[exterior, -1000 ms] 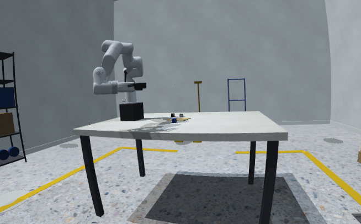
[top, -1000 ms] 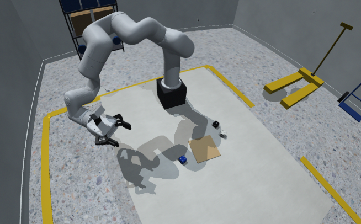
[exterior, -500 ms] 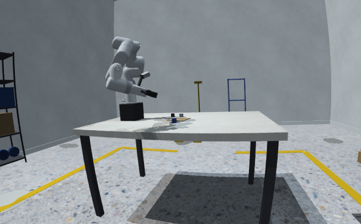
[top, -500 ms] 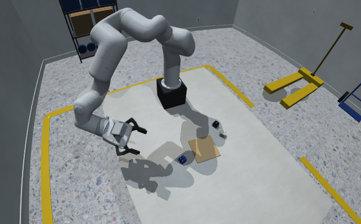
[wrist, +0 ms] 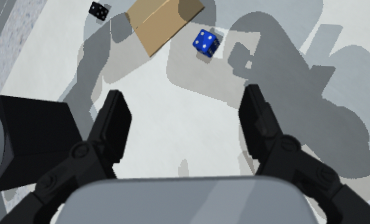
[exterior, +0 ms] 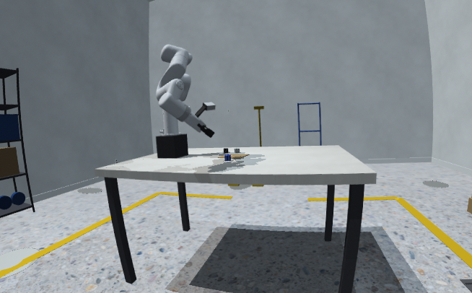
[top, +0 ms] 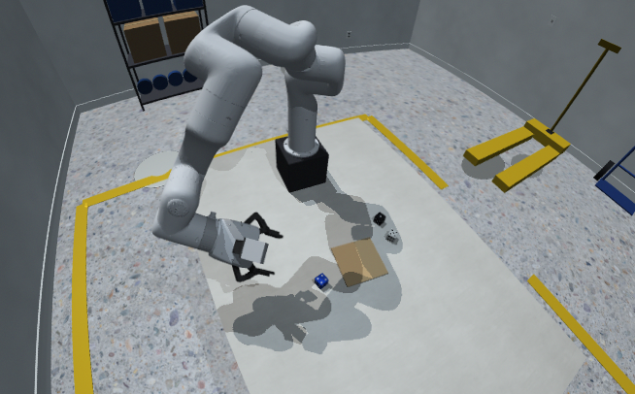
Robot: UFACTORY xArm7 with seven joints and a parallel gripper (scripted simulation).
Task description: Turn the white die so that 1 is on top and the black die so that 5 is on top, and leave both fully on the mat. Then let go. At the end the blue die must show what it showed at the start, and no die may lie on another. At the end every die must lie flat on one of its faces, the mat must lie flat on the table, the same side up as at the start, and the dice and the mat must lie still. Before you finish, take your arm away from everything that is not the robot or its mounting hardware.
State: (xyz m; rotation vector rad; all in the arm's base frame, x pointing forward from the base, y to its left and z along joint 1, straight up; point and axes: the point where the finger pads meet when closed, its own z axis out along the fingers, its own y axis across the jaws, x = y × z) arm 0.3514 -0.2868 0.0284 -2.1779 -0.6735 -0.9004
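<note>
The blue die is 15 cm below my hand, 11 cm to the left of it and 7 cm ahead of it. Round my hand: black die: 41 cm to the left, 15 cm below, 2 cm behind; white die: 40 cm to the left, 15 cm below, 6 cm ahead; tan mat: 25 cm to the left, 17 cm below, 7 cm ahead.
</note>
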